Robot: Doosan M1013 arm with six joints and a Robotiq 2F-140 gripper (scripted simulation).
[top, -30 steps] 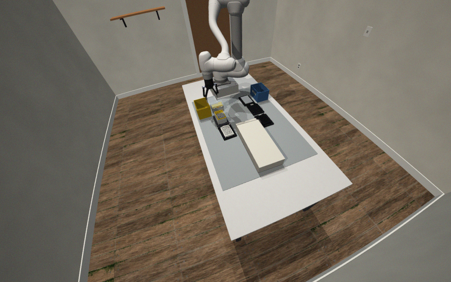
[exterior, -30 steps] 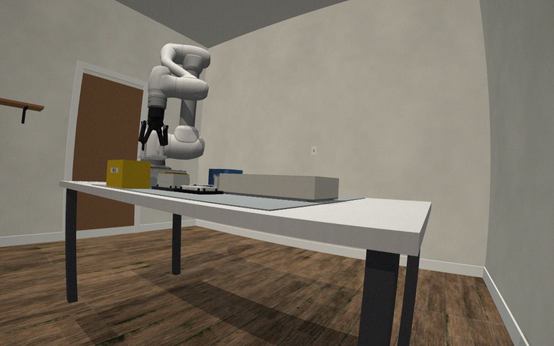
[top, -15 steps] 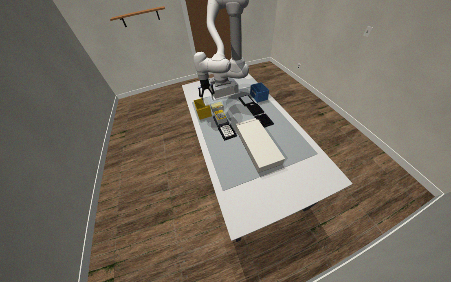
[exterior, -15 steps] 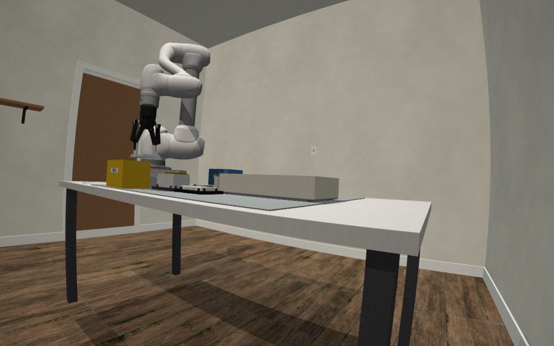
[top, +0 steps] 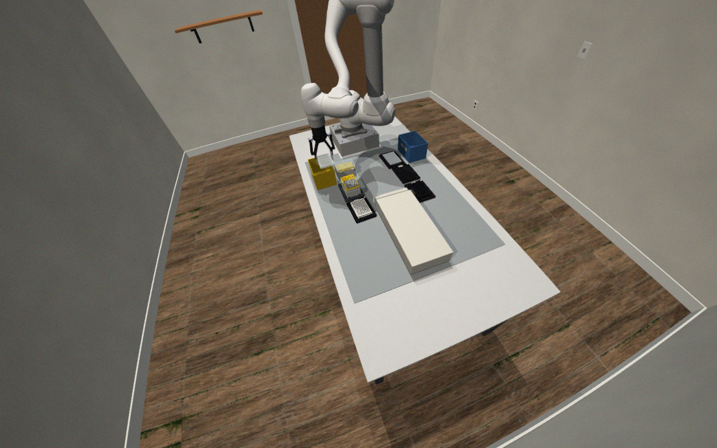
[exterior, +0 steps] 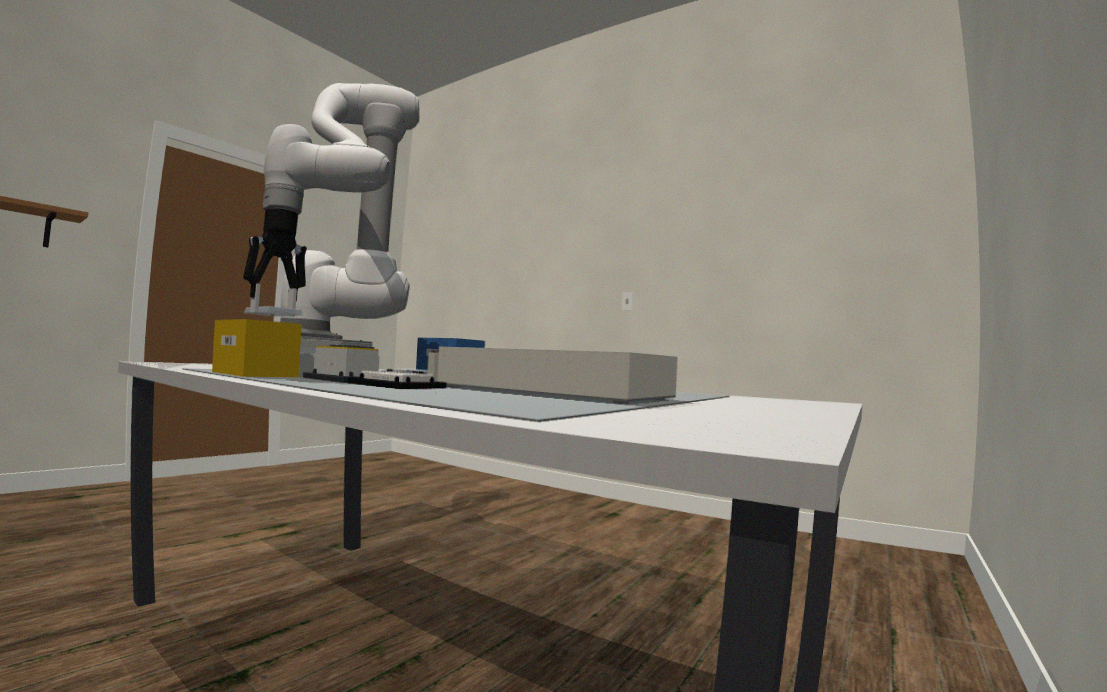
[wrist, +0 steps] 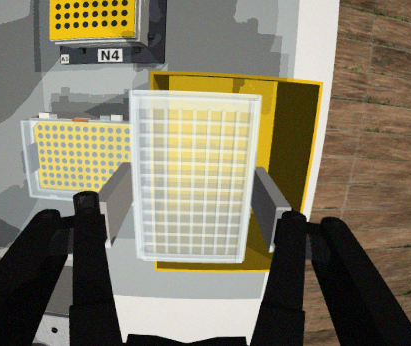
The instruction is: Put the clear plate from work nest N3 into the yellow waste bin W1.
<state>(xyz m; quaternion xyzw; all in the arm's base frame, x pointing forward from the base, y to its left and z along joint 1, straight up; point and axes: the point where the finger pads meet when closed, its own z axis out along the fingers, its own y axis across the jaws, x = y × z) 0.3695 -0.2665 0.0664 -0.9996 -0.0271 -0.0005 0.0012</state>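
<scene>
Now: the yellow bin W1 13 cm below my hand, 3 cm to the right of it and 1 cm behind it. From my hand the other things lie so: white plate: 34 cm ahead, 15 cm below, 12 cm to the left; then yellow tip rack: 16 cm ahead, 11 cm below, 10 cm to the left; then clear plate: 2 cm below.
</scene>
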